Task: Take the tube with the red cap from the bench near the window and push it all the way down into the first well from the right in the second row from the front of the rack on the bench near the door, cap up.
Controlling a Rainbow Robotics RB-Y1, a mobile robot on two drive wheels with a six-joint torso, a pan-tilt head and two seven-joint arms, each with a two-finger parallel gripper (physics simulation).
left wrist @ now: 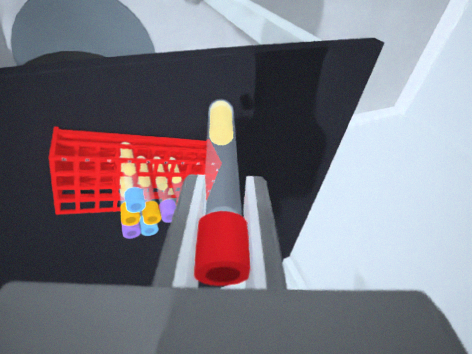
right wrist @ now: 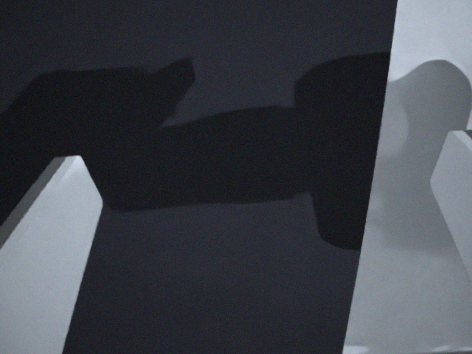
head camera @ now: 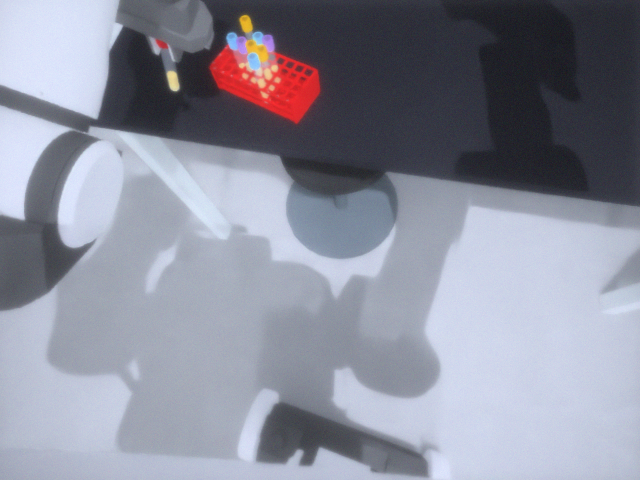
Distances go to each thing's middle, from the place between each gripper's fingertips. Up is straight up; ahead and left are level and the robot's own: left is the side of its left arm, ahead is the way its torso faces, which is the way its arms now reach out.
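My right gripper: 240 mm above the red rack [head camera: 292,97], 570 mm to the right of it, 140 mm short of it.
Red rack: 20 cm below my left hand, 7 cm to the right of it, 15 cm ahead of it.
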